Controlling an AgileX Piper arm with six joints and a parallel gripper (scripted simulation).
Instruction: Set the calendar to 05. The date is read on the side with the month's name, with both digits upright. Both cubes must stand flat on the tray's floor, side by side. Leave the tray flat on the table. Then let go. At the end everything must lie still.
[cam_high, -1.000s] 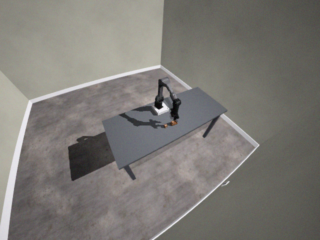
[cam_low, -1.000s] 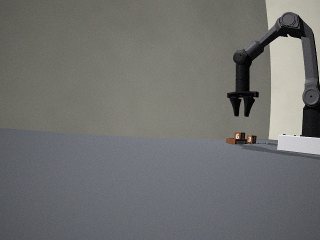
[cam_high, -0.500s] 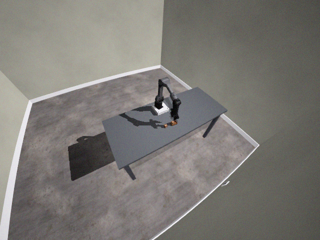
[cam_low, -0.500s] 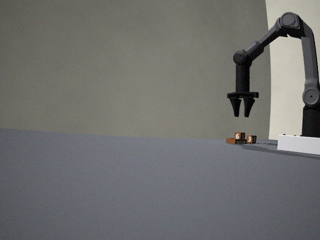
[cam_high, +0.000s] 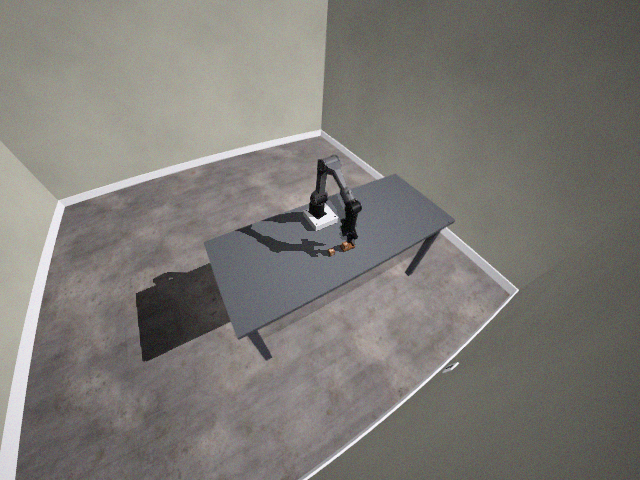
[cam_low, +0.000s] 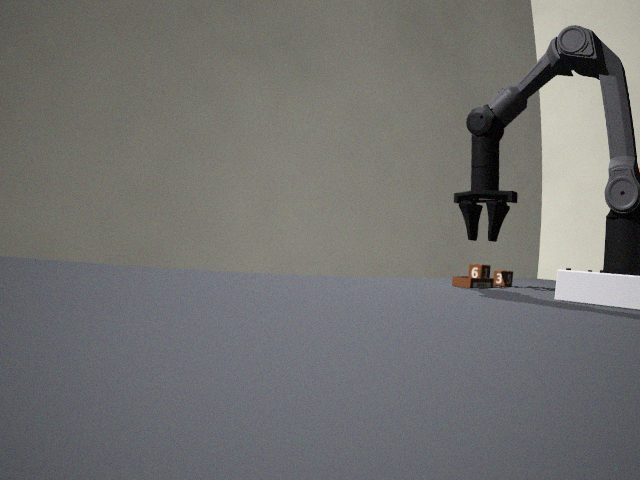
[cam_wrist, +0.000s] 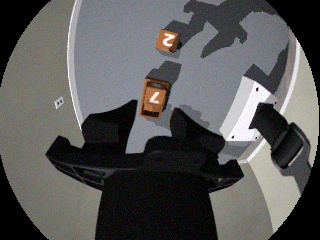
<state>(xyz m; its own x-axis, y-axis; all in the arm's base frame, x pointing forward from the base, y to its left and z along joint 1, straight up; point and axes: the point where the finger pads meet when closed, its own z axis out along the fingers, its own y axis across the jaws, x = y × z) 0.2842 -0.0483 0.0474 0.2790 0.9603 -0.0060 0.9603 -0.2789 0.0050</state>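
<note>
Right now the brown calendar tray is 20 mm to the left of my hand and 80 mm below it. Round my hand: cube 30 mm behind, 90 mm to the right, 80 mm below.
</note>
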